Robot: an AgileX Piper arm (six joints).
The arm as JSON. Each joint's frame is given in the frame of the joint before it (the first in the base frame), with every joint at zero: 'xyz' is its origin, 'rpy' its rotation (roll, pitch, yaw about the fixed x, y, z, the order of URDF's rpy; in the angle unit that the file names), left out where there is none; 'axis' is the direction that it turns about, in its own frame. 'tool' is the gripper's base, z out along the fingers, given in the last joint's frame.
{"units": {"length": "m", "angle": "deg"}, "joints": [
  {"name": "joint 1", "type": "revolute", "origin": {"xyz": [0.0, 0.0, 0.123]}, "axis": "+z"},
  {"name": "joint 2", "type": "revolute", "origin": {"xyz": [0.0, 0.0, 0.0]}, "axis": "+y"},
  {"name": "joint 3", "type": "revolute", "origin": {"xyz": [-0.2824, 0.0, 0.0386]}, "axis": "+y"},
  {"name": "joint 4", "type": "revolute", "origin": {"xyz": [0.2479, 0.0, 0.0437]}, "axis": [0.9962, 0.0, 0.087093]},
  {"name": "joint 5", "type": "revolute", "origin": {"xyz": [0.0, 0.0, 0.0]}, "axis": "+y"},
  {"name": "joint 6", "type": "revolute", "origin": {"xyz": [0.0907, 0.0, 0.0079]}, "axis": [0.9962, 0.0, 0.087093]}
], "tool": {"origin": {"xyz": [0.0, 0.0, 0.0], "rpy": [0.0, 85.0, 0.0]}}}
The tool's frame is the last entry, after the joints.
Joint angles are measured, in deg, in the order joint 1, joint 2, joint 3, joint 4, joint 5, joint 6. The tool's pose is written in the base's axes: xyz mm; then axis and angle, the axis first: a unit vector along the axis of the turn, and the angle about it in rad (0 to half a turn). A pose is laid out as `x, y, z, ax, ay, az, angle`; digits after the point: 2 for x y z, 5 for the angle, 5 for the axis.
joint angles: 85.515 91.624 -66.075 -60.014 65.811 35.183
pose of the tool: 95.92, 302.85, 284.75, -0.59405, 0.77224, -0.22526, 2.28455
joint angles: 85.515 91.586 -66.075 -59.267 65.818 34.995
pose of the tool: 95.34, 302.45, 284.08, -0.59314, 0.77378, -0.22236, 2.29476
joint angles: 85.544 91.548 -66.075 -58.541 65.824 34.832
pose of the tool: 94.62, 302.11, 283.44, -0.59235, 0.77525, -0.21934, 2.30447
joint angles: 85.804 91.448 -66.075 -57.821 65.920 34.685
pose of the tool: 92.70, 301.84, 283.16, -0.59262, 0.77604, -0.21579, 2.31294
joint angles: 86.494 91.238 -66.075 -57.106 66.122 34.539
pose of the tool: 88.53, 301.78, 283.50, -0.59529, 0.77534, -0.21088, 2.31913
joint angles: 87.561 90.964 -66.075 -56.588 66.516 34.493
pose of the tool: 82.63, 301.81, 284.44, -0.59961, 0.77325, -0.20630, 2.32138
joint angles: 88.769 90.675 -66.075 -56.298 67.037 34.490
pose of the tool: 76.25, 301.77, 285.73, -0.60467, 0.77018, -0.20299, 2.32053
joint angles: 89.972 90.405 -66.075 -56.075 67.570 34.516
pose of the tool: 69.99, 301.65, 286.99, -0.60967, 0.76699, -0.20009, 2.31906
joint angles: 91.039 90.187 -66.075 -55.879 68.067 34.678
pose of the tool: 64.47, 301.45, 287.99, -0.61319, 0.76489, -0.19734, 2.31767
